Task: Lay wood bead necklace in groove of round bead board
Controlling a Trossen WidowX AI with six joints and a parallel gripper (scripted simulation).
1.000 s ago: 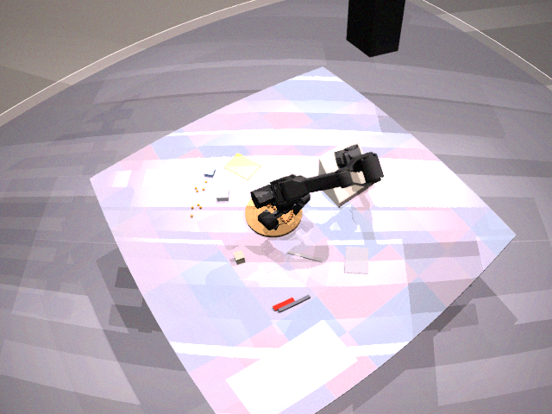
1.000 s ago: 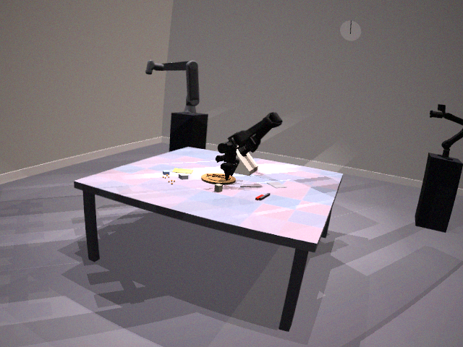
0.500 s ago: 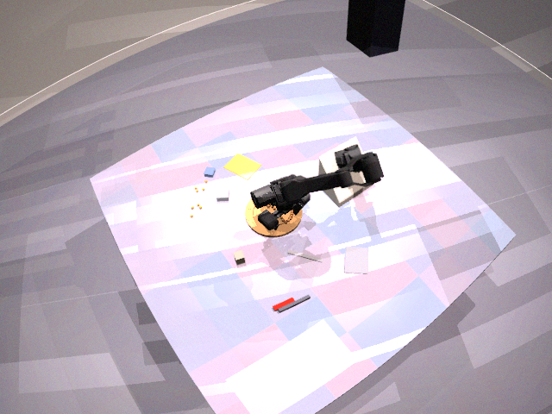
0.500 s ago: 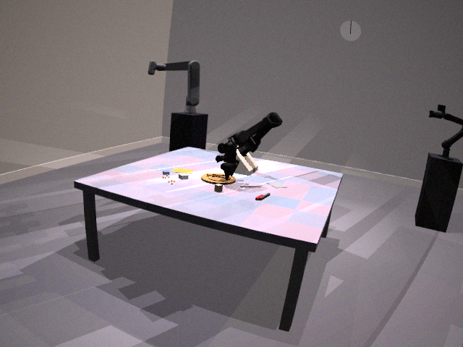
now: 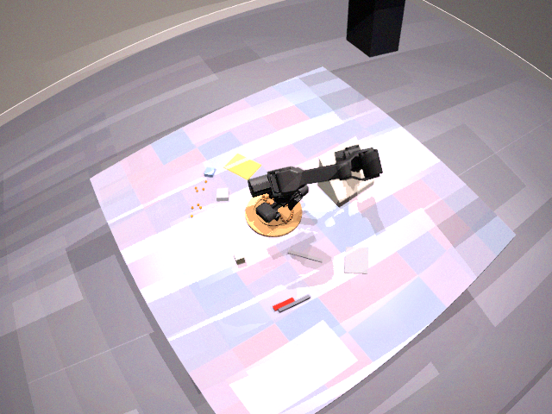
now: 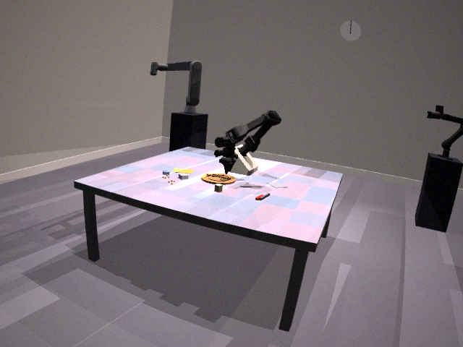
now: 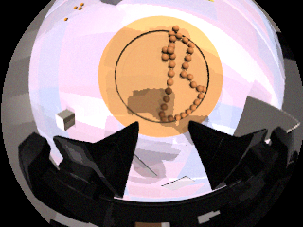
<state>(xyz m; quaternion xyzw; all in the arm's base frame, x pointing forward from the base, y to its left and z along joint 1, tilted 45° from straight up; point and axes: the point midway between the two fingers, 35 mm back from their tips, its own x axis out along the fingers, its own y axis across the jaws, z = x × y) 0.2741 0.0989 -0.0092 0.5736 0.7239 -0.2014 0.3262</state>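
My gripper tip is 10 mm short of the round bead board, 50 mm to the left of it and 40 mm above it. Round my gripper tip: cream cube 200 mm ahead, 60 mm to the left, 30 mm below; then white block 140 mm ahead, 210 mm to the right, 40 mm below; then thin rod 150 mm to the left, 50 mm below.
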